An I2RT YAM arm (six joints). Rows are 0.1 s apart.
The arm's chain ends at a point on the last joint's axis. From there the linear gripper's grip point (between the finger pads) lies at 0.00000 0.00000 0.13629 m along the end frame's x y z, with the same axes.
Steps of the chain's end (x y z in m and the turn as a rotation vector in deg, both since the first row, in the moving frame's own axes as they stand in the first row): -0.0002, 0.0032, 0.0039, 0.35, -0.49, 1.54; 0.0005, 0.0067, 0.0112, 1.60, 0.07, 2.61; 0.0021, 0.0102, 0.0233, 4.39, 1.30, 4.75; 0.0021, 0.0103, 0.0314, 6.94, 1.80, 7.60; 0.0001, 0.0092, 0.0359, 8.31, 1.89, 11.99
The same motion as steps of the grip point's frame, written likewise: -0.0014, 0.0024, 0.0039, 0.35, -0.49, 1.54; 0.0008, 0.0029, 0.0111, 1.60, 0.07, 2.61; 0.0056, -0.0001, 0.0229, 4.39, 1.30, 4.75; 0.0074, -0.0058, 0.0303, 6.94, 1.80, 7.60; 0.0066, -0.0099, 0.0344, 8.31, 1.89, 11.99
